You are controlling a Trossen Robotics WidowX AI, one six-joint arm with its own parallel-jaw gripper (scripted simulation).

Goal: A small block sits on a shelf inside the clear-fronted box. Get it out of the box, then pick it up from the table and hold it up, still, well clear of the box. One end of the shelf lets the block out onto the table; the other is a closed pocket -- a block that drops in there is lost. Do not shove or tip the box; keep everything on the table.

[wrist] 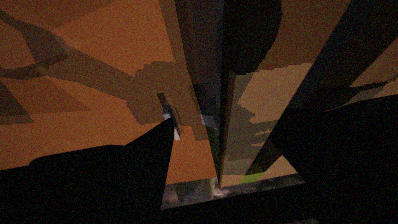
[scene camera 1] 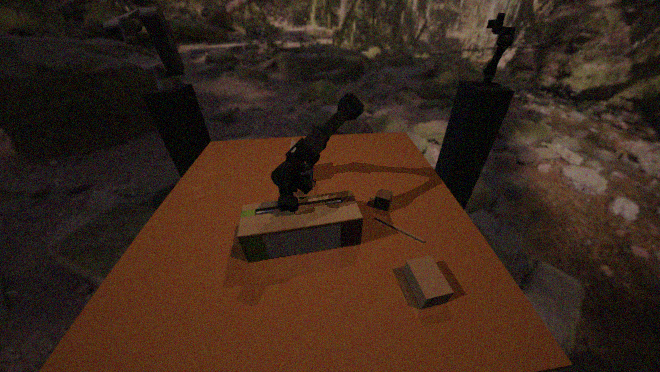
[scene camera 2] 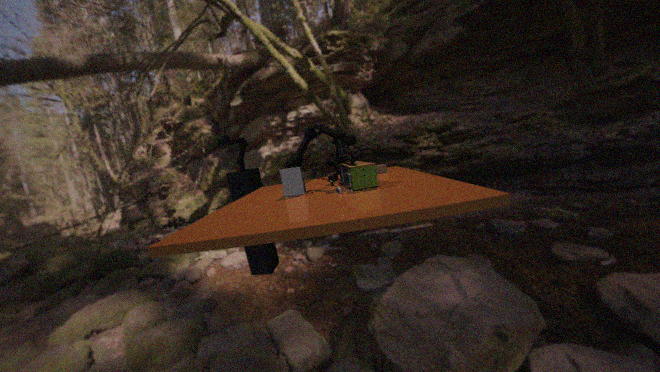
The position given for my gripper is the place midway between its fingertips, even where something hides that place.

In view: my gripper (scene camera 1: 282, 207) and a clear-fronted box (scene camera 1: 327, 221).
The clear-fronted box is seen too in scene camera 2 (scene camera 2: 362, 175). My gripper shows as well in the wrist view (wrist: 211, 114).
